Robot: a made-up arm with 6 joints.
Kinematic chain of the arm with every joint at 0, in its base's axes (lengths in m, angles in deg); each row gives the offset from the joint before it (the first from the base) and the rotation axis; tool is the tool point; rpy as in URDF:
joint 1: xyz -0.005 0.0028 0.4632 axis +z
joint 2: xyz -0.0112 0.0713 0 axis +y
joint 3: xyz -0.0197 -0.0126 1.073 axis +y
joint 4: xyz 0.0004 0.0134 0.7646 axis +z
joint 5: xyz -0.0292 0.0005 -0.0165 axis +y
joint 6: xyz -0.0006 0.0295 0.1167 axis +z
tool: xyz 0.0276 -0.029 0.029 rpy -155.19 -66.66 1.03
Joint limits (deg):
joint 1: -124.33..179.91
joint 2: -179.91..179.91
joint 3: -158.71..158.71
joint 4: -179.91..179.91
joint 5: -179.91..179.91
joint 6: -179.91..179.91
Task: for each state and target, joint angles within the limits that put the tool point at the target. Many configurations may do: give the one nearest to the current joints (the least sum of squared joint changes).
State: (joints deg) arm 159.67 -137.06 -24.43 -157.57 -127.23 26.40
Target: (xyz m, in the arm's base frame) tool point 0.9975 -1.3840 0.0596
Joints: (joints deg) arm 129.82 -105.23 -5.83 -156.27 -140.89 25.08
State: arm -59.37 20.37 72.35 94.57 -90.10 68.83
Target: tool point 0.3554 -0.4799 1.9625
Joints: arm -43.36 -1.87 61.97 91.07 -89.88 69.38
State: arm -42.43 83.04 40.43 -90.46 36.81 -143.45
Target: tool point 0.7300 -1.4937 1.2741
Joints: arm -65.08 49.05 32.59 -91.33 40.65 -143.27
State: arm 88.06 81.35 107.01 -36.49 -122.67 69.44
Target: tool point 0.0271 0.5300 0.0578
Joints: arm 63.17 90.23 152.88 -35.50 -120.80 68.52
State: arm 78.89 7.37 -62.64 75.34 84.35 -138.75
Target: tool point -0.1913 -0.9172 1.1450
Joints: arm 90.09 -9.57 -106.78 82.04 84.45 -140.84
